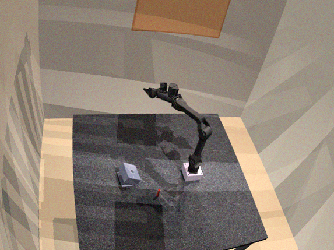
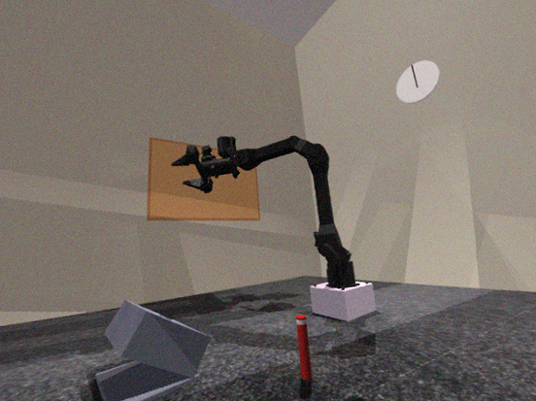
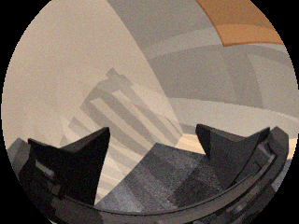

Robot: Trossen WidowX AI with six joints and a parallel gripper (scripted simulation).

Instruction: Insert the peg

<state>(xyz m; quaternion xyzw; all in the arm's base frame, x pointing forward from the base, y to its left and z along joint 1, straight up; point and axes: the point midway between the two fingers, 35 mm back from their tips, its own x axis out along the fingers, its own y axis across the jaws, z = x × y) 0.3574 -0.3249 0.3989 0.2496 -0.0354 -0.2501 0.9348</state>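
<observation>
Now: the red round peg 140 mm behind my gripper tip, 540 mm to the left of it and 410 mm below it. From my gripper tip the other things lie so: grey sloped panel (50 mm ahead, 410 mm to the left, 410 mm below).
</observation>
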